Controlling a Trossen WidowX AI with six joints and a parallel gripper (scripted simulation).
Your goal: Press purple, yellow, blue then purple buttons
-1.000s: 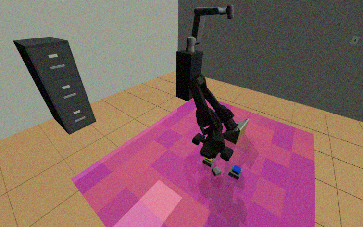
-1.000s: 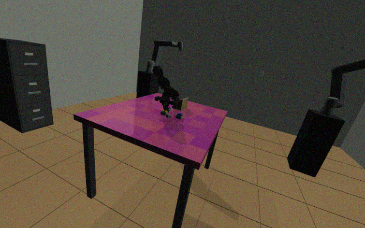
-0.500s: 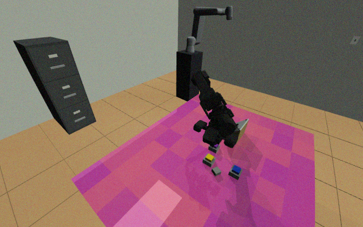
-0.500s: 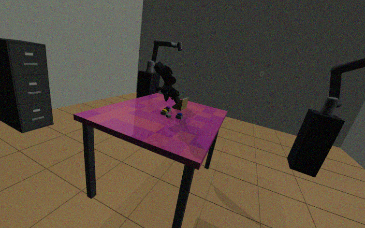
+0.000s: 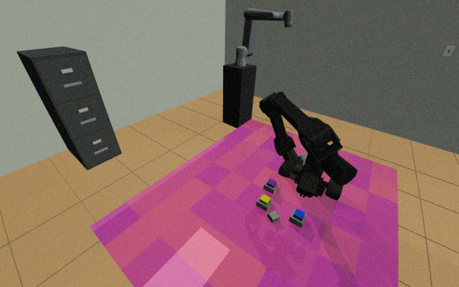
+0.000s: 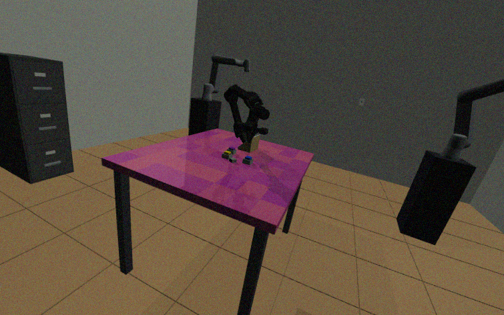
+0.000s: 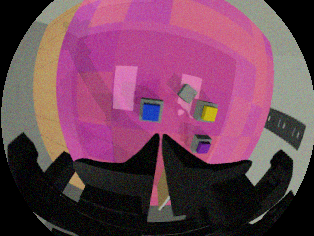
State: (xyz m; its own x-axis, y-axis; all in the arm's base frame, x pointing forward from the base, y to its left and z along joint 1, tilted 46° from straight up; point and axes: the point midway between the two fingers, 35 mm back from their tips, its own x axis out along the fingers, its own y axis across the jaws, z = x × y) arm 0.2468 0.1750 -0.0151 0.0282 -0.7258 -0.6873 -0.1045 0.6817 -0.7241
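Right now the blue button is 9 cm below my gripper tip and 1 cm to the left of it. The rest, counted from my gripper tip: yellow button (12 cm to the right, 9 cm below, 2 cm ahead); small grey block (12 cm below, 6 cm to the right, 5 cm ahead); purple button (15 cm to the right, 9 cm below, 7 cm behind).
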